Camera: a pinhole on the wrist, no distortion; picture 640 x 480 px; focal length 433.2 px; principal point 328.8 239.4 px. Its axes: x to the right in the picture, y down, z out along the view. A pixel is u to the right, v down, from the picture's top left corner.
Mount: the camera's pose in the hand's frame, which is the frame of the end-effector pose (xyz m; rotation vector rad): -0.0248 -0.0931 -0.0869 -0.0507 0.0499 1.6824
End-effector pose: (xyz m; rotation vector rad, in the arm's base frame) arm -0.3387 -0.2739 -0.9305 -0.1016 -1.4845 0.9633
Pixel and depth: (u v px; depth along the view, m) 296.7 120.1 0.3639
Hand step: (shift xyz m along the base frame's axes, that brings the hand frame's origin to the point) -0.2125 -0.1461 0.1542
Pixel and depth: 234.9 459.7 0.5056
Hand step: -0.2175 -0.4954 -0.0262
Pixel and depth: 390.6 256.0 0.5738
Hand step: -0.4112 -0.2560 0.0155
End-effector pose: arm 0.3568 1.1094 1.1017 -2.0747 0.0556 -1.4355
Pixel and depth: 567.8 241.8 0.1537
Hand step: 0.0381 0.0402 -0.0441
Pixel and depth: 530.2 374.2 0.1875
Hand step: 0.0430 0.0780 -0.0989
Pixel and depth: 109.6 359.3 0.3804
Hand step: 0.1372 0.3994 -0.0253
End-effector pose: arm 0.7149 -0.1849 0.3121 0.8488 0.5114 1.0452
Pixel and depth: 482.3 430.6 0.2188
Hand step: 0.0427 -0.1664 0.0613
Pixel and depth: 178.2 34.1 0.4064
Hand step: 0.4149 0.0005 0.0455
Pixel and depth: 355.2 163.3 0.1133
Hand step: 0.0572 -0.0333 -0.0472
